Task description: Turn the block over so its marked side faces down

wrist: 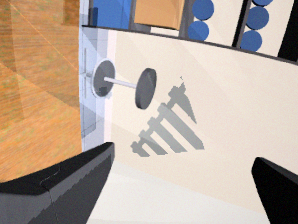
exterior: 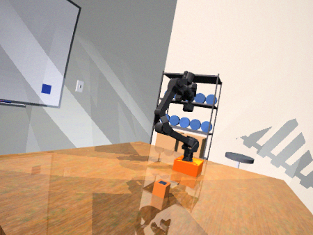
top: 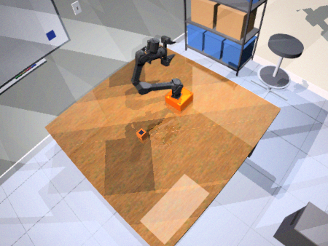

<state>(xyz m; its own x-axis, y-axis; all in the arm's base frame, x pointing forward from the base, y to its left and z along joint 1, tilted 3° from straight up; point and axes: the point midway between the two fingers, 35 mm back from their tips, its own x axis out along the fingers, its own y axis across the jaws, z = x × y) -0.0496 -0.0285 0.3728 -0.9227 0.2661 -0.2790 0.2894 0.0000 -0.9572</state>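
Now: the block 450 mm ahead of my gripper tip, 400 mm below it and 20 mm to the right of it.
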